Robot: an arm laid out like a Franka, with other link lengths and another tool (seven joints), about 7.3 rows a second.
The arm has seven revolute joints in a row. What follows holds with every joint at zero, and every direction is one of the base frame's. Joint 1 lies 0.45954 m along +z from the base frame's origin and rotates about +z. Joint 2 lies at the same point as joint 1 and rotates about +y. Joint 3 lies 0.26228 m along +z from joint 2 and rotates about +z. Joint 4 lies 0.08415 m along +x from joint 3 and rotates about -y. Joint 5 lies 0.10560 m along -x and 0.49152 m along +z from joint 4 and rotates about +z. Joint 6 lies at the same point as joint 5 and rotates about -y. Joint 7 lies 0.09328 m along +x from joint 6 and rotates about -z. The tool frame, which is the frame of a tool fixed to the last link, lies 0.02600 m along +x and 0.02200 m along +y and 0.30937 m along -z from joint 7; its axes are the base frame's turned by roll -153.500, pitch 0.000 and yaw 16.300 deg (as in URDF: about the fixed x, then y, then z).
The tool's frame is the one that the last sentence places.
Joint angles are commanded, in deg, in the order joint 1, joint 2, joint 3, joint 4, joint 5, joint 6, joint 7. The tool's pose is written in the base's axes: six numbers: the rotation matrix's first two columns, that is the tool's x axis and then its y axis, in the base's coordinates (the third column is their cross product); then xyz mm. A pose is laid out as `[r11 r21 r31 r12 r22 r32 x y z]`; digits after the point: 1 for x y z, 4 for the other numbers.
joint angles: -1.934, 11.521, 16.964, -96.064, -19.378, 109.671, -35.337
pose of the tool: [0.3139 0.9314 -0.1846 0.8977 -0.3544 -0.2618 737.9 144.0 353.3]
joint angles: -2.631, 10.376, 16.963, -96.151, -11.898, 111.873, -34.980
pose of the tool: [0.3608 0.9311 -0.0535 0.8868 -0.3603 -0.2895 742.6 171.3 368.9]
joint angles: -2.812, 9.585, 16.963, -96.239, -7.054, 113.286, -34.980
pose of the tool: [0.3827 0.9234 0.0306 0.8829 -0.3557 -0.3066 745.4 191.6 381.8]
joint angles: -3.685, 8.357, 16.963, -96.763, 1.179, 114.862, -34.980
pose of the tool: [0.4294 0.8892 0.1579 0.8660 -0.3559 -0.3513 747.5 215.5 400.1]
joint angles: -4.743, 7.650, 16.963, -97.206, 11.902, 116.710, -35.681
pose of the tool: [0.4802 0.8209 0.3090 0.8446 -0.3375 -0.4157 752.2 244.2 421.5]
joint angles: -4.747, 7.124, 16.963, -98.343, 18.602, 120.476, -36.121
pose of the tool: [0.5020 0.7600 0.4129 0.8435 -0.3247 -0.4280 762.9 266.7 436.4]
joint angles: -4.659, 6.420, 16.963, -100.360, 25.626, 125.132, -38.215
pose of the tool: [0.5051 0.6958 0.5106 0.8515 -0.3052 -0.4264 773.5 285.0 447.8]
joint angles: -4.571, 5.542, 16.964, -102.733, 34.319, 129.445, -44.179
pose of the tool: [0.4680 0.6398 0.6096 0.8777 -0.2563 -0.4049 780.1 301.5 459.6]
